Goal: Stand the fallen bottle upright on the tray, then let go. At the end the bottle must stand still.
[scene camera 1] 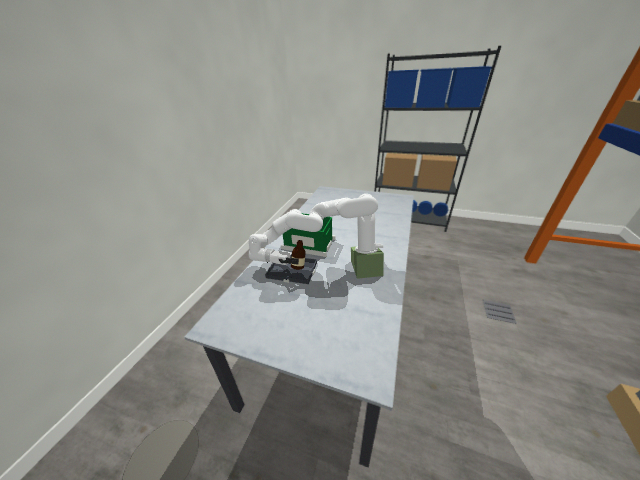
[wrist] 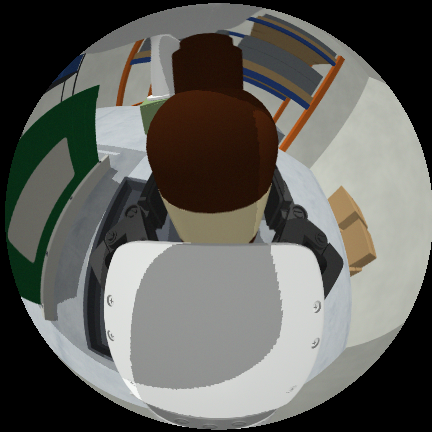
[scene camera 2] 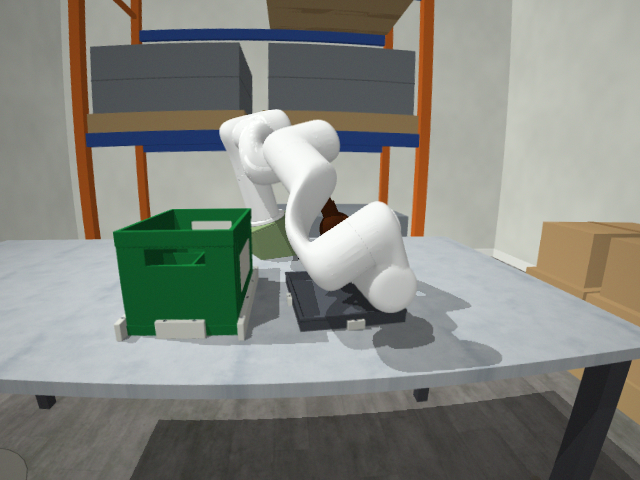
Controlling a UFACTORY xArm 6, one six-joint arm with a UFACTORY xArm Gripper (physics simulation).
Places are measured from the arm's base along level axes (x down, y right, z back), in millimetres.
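Pixels of known places: gripper, fingertip midpoint: [scene camera 1: 300, 259]; arm's base, link origin: [scene camera 1: 366, 249] [wrist: 168, 94] [scene camera 2: 265, 219].
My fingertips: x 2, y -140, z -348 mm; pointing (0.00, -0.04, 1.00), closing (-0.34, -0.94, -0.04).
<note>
Ahead of a thing's pixels: the offset from my fingertips to its top centre. Level surfaces: height alone.
The brown bottle @(dy +11, dx -101, dz -13 mm) [scene camera 1: 298, 250] [scene camera 2: 333, 223] [wrist: 212, 150] with a cream label stands upright or nearly so over the dark tray @(dy +24, dx +81, dz -66 mm) [scene camera 1: 288, 279] [scene camera 2: 320, 322] [wrist: 91, 320], neck up. In scene camera 2 its neck appears to lean left, and the arm hides its lower part. My gripper [scene camera 1: 295, 261] [wrist: 215, 174] is shut on the bottle's labelled body, with one black finger on each side. It reaches in level from the side. In scene camera 2 the arm hides the fingers. I cannot tell whether the bottle's base touches the tray floor.
A green crate @(dy +300, dx -68, dz -33 mm) [scene camera 1: 320, 240] [scene camera 2: 180, 294] [wrist: 82, 125] stands beside the tray, with pale brackets around its base. The arm's olive base block [scene camera 1: 368, 263] [scene camera 2: 271, 241] [wrist: 149, 117] stands on the table @(dx +107 mm) [scene camera 1: 310, 330] [scene camera 2: 289, 356] on the tray's other side.
</note>
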